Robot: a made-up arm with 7 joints. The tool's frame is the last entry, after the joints. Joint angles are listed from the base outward.
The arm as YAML. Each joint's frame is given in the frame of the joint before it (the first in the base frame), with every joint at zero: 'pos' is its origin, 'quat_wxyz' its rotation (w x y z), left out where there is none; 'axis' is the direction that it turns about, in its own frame. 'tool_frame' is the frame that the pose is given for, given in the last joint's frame.
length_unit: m
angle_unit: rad
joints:
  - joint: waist
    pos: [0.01, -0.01, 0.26]
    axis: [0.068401, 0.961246, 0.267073]
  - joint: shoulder
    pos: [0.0, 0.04, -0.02]
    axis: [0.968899, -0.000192, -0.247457]
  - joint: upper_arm
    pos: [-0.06, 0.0, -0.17]
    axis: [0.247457, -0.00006, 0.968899]
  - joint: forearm
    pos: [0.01, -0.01, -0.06]
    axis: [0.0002, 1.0, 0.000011]
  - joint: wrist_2
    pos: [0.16, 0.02, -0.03]
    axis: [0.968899, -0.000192, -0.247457]
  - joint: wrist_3
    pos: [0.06, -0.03, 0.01]
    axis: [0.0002, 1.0, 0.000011]
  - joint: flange
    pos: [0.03, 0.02, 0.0]
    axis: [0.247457, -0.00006, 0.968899]
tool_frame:
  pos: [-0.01, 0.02, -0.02]
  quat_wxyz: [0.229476, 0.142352, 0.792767, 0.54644]
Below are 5 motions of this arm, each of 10 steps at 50 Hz.
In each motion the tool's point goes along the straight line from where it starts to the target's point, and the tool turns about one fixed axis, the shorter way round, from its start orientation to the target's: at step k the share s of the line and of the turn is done. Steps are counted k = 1, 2, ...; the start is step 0. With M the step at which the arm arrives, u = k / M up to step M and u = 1 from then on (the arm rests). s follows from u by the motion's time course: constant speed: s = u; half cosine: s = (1 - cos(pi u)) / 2; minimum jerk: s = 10 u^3 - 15 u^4 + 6 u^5.
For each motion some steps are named. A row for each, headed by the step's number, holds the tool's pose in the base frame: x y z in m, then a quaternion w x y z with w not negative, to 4 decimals.
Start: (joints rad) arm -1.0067 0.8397 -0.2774 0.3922 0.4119 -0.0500 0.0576
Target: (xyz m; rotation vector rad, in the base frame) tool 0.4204 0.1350 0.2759 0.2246 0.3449 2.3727
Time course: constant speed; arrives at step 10
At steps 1, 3, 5, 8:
1: 0.4137 0.1235 0.2364 0.3419 0.1236 0.1982 0.9103
3: 0.4152 0.1260 0.2451 0.3458 0.1156 0.1840 0.9128
5: 0.4167 0.1286 0.2539 0.3495 0.1075 0.1697 0.9151
8: 0.4189 0.1324 0.2671 0.3550 0.0952 0.1481 0.9181

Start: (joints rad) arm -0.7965 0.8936 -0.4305 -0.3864 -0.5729 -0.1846 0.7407
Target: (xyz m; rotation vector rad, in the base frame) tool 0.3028 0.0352 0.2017 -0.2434 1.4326 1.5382
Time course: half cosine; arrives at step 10
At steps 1, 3, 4, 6, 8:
1: 0.2847 0.0242 0.2228 0.5895 -0.1185 0.5836 0.5458
3: 0.2881 0.0263 0.2188 0.5718 -0.1152 0.5856 0.5629
4: 0.2907 0.0278 0.2158 0.5580 -0.1127 0.5868 0.5758
6: 0.2964 0.0313 0.2092 0.5267 -0.1069 0.5889 0.6036
8: 0.3010 0.0341 0.2038 0.5007 -0.1021 0.5898 0.6253

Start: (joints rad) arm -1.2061 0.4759 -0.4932 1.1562 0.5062 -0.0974 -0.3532
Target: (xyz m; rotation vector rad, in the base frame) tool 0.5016 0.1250 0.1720 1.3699 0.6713 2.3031
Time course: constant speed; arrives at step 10
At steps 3, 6, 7, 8, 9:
3: 0.4905 0.0833 0.1232 0.2098 0.5133 0.2714 0.7867
6: 0.4953 0.1012 0.1441 0.2007 0.5022 0.2575 0.8008
7: 0.4969 0.1071 0.1511 0.1976 0.4985 0.2528 0.8053
8: 0.4984 0.1131 0.1581 0.1946 0.4947 0.2481 0.8099
9: 0.5000 0.1190 0.1650 0.1915 0.4909 0.2434 0.8143

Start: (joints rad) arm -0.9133 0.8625 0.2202 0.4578 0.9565 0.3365 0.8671
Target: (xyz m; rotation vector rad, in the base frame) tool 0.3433 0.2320 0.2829 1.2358 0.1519 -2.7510
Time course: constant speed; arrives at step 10
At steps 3, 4, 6, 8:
3: 0.3556 0.2332 0.2587 0.0635 0.3702 0.0278 -0.9264
4: 0.3538 0.2330 0.2622 0.0632 0.3757 0.0310 -0.9241
6: 0.3503 0.2327 0.2691 0.0624 0.3867 0.0374 -0.9193
8: 0.3468 0.2323 0.2760 0.0617 0.3976 0.0438 -0.9144

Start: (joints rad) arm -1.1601 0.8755 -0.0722 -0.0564 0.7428 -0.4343 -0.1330
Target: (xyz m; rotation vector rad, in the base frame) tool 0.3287 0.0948 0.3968 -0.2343 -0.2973 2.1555
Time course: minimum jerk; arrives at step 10
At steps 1, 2, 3, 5, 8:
1: 0.3291 0.0650 0.3729 0.4992 -0.0047 -0.1685 0.8499
2: 0.3291 0.0665 0.3741 0.4974 -0.0092 -0.1662 0.8514
3: 0.3291 0.0696 0.3766 0.4933 -0.0188 -0.1612 0.8546
5: 0.3289 0.0798 0.3847 0.4799 -0.0496 -0.1451 0.8638
8: 0.3287 0.0931 0.3954 0.4613 -0.0899 -0.1236 0.8740

